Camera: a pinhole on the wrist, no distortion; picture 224 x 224 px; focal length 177.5 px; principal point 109.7 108.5 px. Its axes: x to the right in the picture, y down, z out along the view. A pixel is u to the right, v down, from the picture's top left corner.
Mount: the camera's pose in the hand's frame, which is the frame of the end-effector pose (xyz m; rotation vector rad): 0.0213 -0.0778 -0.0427 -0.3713 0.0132 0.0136
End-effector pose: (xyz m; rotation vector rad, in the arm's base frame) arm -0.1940 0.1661 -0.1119 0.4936 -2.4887 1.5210
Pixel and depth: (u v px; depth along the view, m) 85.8 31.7 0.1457
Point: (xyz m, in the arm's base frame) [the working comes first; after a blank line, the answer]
In the camera's frame: -0.0196 -0.0630 0.1457

-0.1647 0.0268 -0.0945
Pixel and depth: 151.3 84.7 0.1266
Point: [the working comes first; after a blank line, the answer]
In the camera's frame: 0.0297 -0.0170 0.1266

-0.2238 0.0646 -0.0929
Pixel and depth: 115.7 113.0 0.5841
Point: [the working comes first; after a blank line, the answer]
In the camera's frame: 0.0197 0.0148 0.5841

-0.2844 -0.2207 -0.4469
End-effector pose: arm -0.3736 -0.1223 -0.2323 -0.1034 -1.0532 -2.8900
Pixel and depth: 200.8 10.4 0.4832
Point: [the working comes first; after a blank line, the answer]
In the camera's frame: 0.2480 -0.2671 0.4832

-0.6426 0.3034 0.0786
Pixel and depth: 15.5 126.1 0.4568
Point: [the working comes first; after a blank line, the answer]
In the camera's frame: -0.2424 0.0453 0.4568

-0.1317 0.0268 0.1137
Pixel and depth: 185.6 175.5 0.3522
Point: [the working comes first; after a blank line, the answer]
In the camera's frame: 0.1506 0.1329 0.3522

-0.5221 -0.1115 0.0742
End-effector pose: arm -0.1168 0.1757 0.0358 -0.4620 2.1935 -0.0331
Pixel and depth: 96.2 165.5 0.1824
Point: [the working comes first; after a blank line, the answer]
In the camera's frame: -0.0139 0.0586 0.1824

-0.0530 0.2274 -0.0445
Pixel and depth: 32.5 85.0 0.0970
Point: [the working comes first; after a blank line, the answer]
In the camera's frame: -0.0422 -0.0128 0.0970

-0.0477 0.1385 0.0280
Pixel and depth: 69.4 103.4 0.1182
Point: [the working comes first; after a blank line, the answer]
In the camera's frame: -0.0268 -0.0034 0.1182

-0.0491 0.1510 0.0032
